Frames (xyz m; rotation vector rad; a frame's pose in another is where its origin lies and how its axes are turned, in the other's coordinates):
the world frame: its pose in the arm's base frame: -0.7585 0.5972 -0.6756 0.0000 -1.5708 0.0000
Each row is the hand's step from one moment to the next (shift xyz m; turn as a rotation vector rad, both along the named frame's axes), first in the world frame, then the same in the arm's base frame.
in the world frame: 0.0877 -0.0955 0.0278 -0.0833 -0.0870 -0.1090
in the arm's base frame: -0.0278 -0.0955 0.0877 0.1090 -0.0870 -0.0833
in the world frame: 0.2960 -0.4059 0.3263 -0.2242 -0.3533 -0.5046
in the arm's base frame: -0.3263 -0.4059 0.2960 0.5046 -0.3533 -0.2242
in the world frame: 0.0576 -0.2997 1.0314 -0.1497 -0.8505 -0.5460
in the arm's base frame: -1.0314 -0.2997 0.0576 0.5460 -0.8505 -0.1497
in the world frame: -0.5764 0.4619 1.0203 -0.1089 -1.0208 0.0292
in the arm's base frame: -1.0203 0.4619 -0.5764 -0.0292 -1.0208 -0.1089
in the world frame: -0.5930 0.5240 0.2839 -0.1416 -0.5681 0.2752
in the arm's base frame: -0.2839 0.5240 -0.5930 -0.2752 -0.5681 -0.1416
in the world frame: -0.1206 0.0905 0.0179 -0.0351 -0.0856 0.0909
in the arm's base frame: -0.0179 0.0905 -0.1206 -0.0909 -0.0856 -0.0351
